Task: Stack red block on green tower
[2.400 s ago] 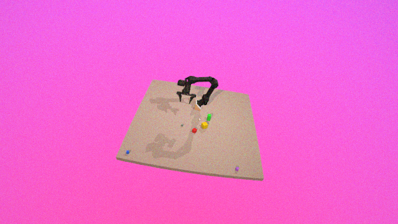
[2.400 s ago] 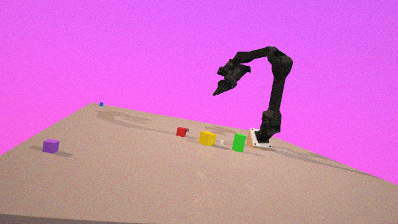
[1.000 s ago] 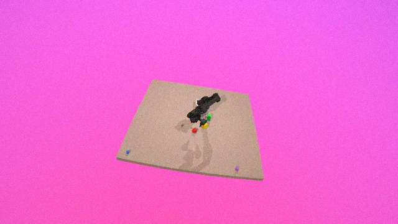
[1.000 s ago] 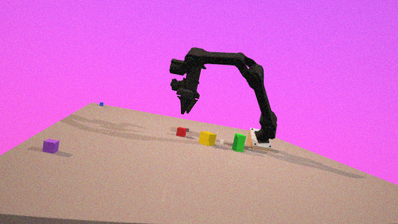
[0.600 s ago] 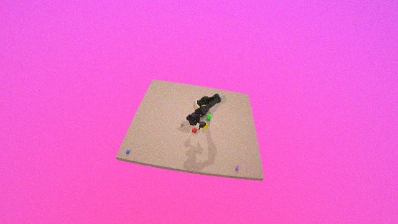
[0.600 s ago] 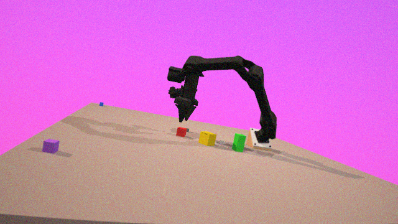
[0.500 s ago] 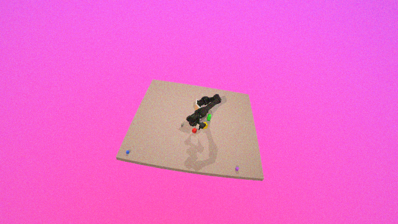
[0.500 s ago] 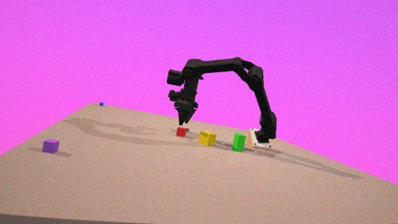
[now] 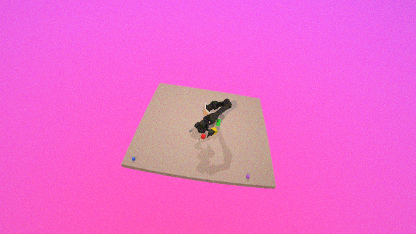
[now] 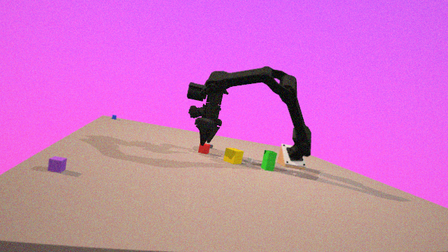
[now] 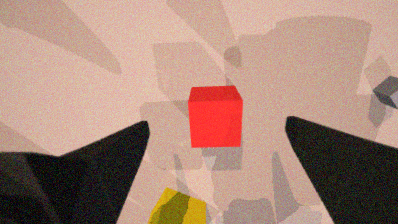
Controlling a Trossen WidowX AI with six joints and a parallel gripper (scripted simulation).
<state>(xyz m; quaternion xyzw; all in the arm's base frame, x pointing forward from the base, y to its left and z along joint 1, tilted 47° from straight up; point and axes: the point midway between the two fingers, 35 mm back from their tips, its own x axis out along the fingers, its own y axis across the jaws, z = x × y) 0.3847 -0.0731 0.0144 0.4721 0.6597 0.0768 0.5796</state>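
Now: the red block 20 mm below my gripper tip. Round my gripper tip: small white cube 180 mm behind, 50 mm to the left, 30 mm below; small grey cube 120 mm to the right, 70 mm behind, 30 mm below; yellow block 100 mm to the left, 80 mm behind, 10 mm below.
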